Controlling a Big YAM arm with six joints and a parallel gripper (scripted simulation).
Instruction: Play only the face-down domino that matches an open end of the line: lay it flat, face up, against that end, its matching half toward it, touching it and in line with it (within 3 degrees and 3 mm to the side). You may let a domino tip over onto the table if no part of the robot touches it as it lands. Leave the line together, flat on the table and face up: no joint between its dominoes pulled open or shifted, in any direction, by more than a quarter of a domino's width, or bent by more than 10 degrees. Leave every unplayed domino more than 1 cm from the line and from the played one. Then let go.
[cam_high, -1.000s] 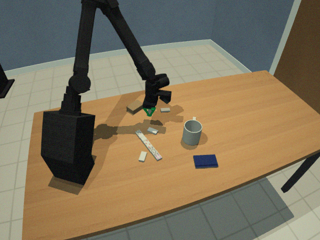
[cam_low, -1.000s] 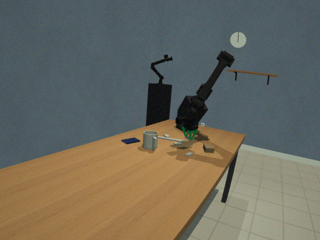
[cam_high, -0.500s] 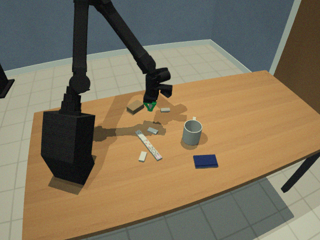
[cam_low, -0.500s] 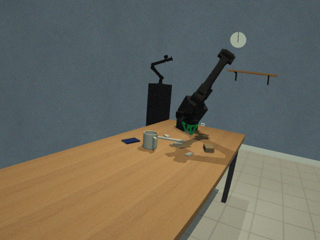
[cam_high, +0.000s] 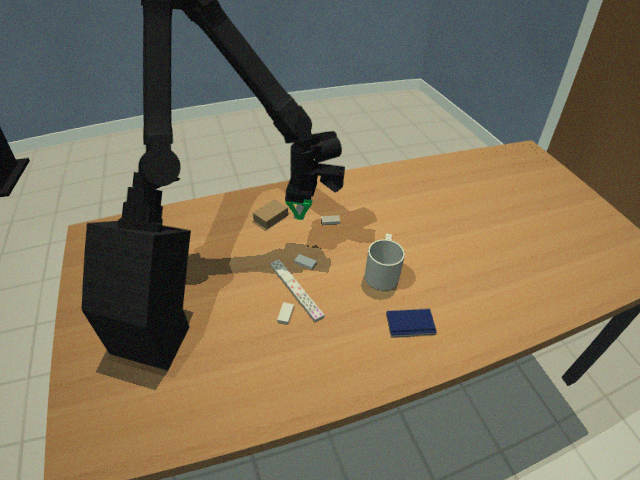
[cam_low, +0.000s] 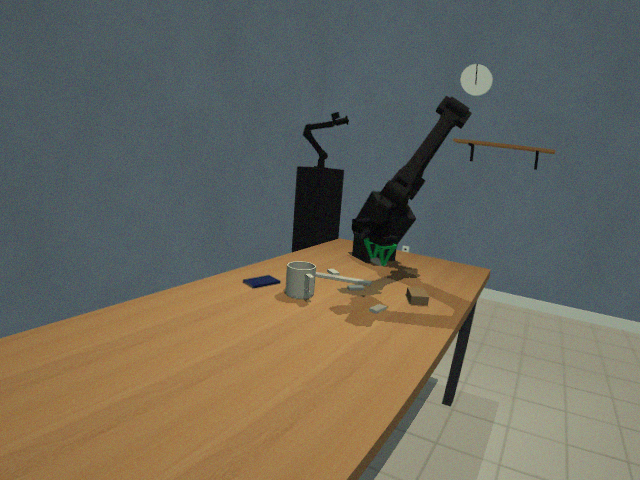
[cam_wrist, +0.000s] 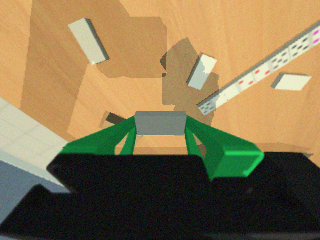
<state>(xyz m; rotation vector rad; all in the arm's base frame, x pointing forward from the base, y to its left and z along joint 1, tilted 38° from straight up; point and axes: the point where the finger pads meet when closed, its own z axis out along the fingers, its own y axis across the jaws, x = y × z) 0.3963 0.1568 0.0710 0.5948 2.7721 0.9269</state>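
Right now the grey tile is 120 mm below my hand, 100 mm ahead of it and 80 mm to the left of it. The rest, counted from my hand: brown block (130 mm to the left, 110 mm below, 80 mm behind).
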